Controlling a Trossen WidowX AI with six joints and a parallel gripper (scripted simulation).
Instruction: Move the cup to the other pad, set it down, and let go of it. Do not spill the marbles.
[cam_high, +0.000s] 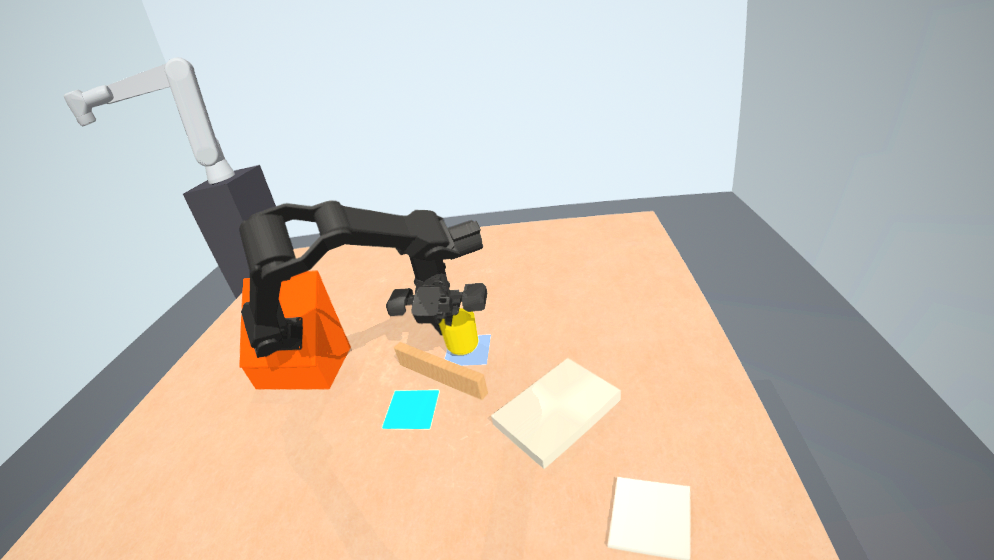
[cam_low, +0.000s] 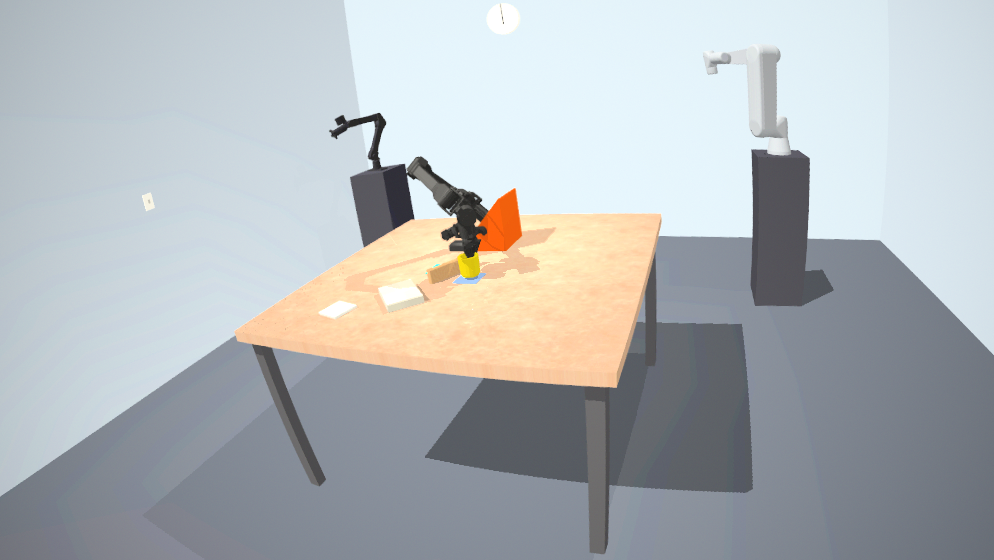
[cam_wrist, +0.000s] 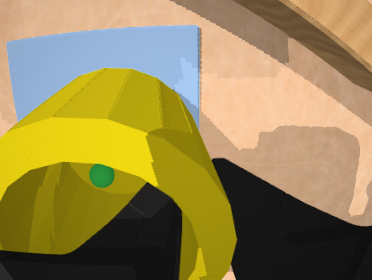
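My gripper tip is now 2 cm short of the red marble, 1 cm to the right of it and 2 cm above it. The rest, counted from my gripper tip: green marble 4 cm ahead, 1 cm to the left, 2 cm below; pale blue pad 4 cm ahead, 5 cm below; yellow cup 2 cm ahead.
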